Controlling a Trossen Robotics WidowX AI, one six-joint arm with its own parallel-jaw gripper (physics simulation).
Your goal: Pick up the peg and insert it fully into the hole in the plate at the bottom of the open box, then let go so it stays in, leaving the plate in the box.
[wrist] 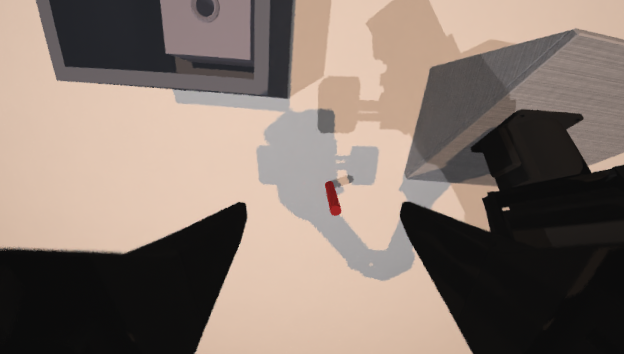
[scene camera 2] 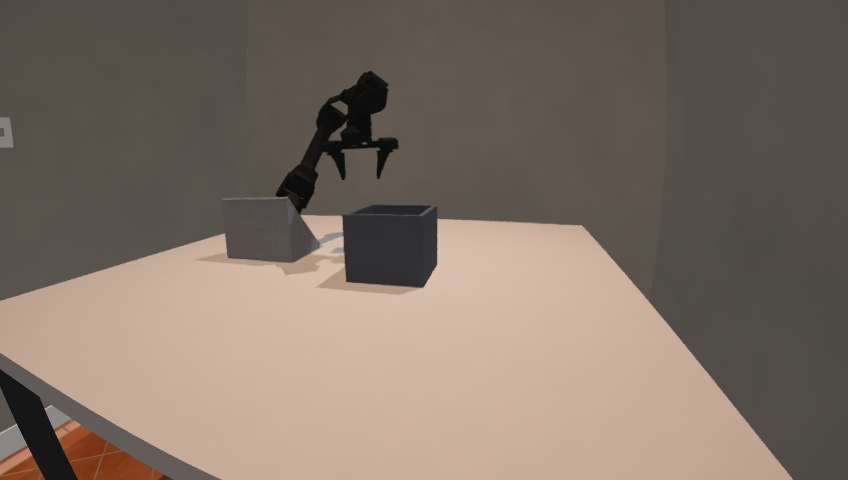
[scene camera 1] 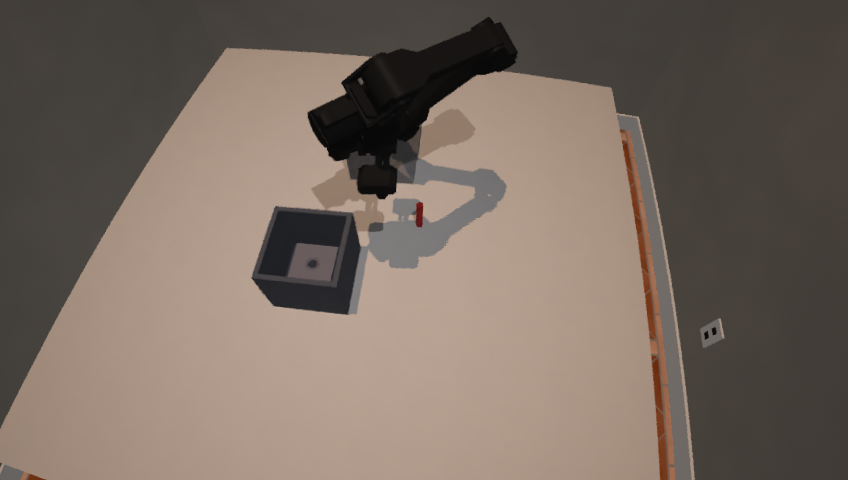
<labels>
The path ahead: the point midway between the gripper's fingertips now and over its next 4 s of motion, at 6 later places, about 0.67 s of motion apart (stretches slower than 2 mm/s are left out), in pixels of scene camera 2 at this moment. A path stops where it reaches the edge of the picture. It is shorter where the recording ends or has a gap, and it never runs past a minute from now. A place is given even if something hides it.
The gripper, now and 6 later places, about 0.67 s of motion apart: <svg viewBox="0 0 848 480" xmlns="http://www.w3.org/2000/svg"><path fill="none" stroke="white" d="M360 179L361 202L361 199L362 227L363 237L364 237L365 209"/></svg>
</labels>
